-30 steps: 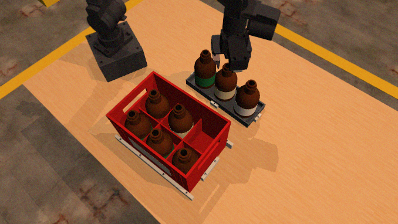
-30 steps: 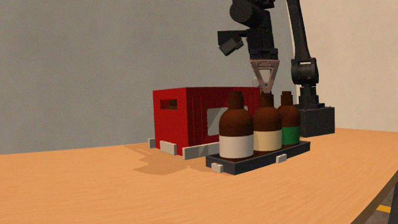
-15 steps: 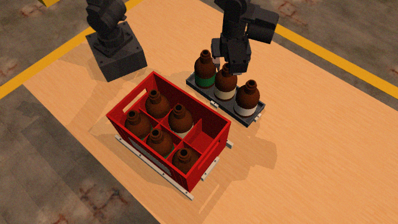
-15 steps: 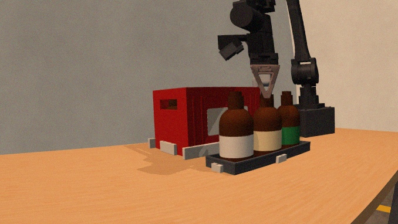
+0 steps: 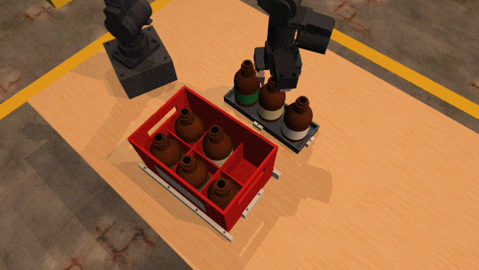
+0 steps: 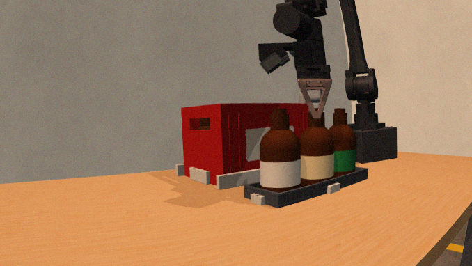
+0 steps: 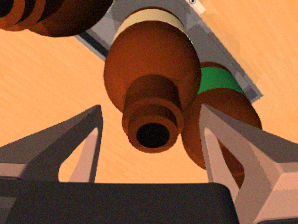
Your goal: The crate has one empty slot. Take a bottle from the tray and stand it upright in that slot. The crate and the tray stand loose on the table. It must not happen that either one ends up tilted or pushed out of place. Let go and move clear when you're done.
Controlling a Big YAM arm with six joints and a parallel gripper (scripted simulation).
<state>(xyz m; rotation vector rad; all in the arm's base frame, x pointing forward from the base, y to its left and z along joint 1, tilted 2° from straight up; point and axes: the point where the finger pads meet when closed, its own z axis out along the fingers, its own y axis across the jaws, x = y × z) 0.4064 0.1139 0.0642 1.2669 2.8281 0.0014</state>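
My gripper is now 140 mm above the dark tray. Also, from my hand: red crate: 20 mm behind, 250 mm to the right, 60 mm below.
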